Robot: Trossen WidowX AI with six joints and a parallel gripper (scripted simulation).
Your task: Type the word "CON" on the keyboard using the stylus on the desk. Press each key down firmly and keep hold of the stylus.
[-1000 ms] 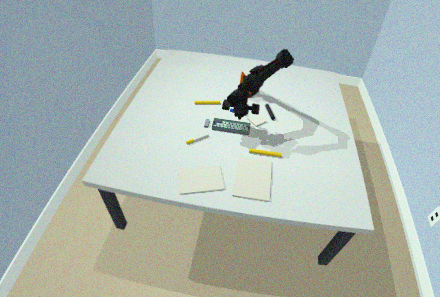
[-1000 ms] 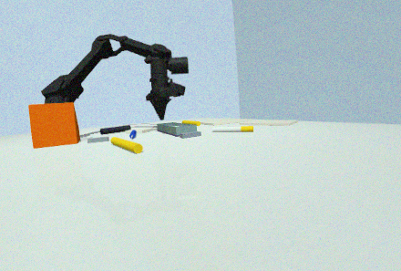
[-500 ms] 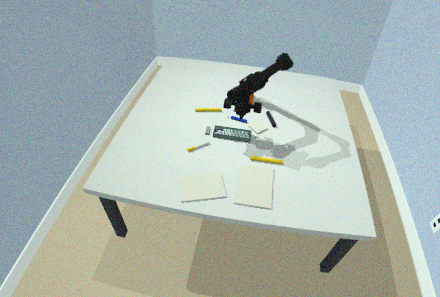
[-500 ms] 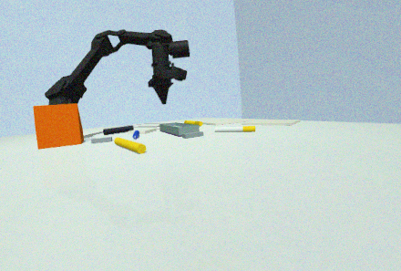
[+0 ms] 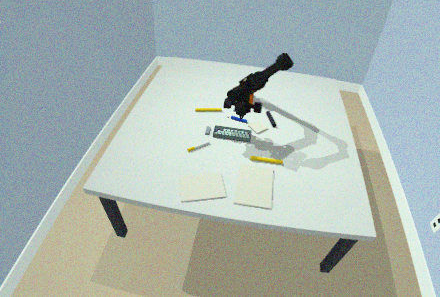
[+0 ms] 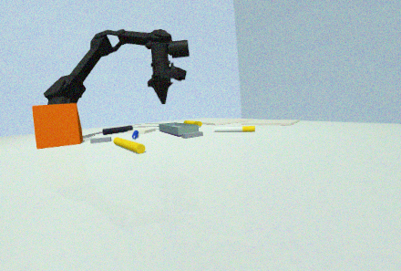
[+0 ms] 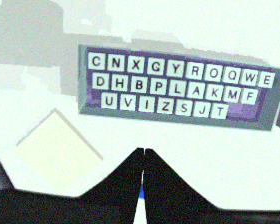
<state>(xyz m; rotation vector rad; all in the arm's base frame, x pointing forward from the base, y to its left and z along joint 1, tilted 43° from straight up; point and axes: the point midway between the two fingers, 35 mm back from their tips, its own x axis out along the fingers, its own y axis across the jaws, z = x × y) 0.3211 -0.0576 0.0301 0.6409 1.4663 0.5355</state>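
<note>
Right now my gripper tip is 12 cm past the stylus tip, 9 cm above it and 7 cm to the left of it. From my gripper tip the other things lie so: small grey block 17 cm to the right, 9 cm below, 1 cm ahead; black stylus 17 cm to the left, 14 cm behind, 9 cm below; white-and-yellow marker 21 cm to the right, 15 cm ahead, 9 cm below.
</note>
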